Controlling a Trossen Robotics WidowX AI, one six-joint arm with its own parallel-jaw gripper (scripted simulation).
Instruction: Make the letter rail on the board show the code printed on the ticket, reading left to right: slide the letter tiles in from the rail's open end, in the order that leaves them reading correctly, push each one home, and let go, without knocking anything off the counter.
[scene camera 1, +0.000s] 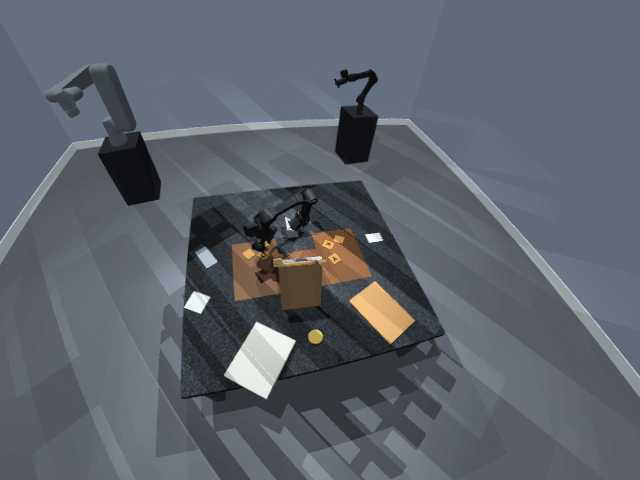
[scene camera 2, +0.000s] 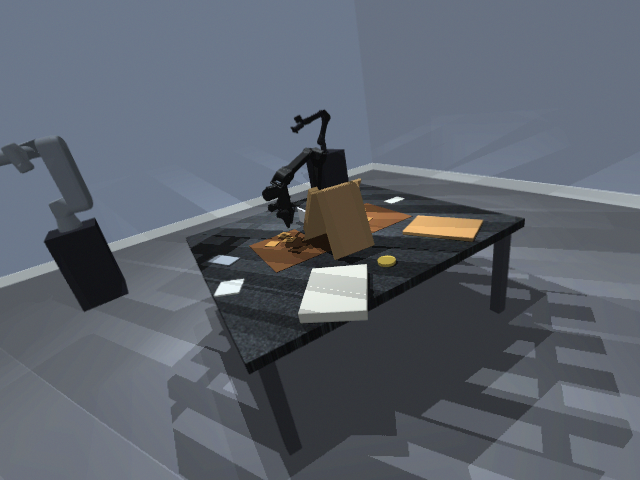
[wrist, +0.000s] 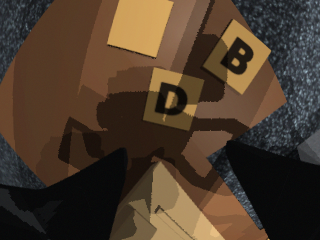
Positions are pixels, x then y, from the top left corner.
Labels:
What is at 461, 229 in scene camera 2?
A flat tan slab.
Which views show the white box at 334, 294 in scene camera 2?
Scene camera 1 and scene camera 2 only.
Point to a tan a-frame board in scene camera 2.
At 339, 211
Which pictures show the flat tan slab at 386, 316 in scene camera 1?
Scene camera 1 and scene camera 2 only.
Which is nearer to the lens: the white box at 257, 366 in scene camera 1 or the flat tan slab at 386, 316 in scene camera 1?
The white box.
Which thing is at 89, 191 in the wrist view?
My gripper.

